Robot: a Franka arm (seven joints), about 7 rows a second.
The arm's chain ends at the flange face. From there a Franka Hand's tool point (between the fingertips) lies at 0.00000 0.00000 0.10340 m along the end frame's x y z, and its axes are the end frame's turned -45 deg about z.
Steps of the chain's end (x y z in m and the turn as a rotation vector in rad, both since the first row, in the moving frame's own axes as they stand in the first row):
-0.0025 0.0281 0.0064 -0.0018 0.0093 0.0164
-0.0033 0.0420 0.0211 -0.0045 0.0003 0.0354
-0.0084 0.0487 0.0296 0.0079 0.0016 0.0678
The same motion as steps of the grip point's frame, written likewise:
-0.0211 0.0189 0.0064 -0.0078 0.0053 0.0164
-0.0323 0.0277 0.0211 -0.0034 -0.0030 0.0354
-0.0397 0.0281 0.0296 0.0045 0.0067 0.0678

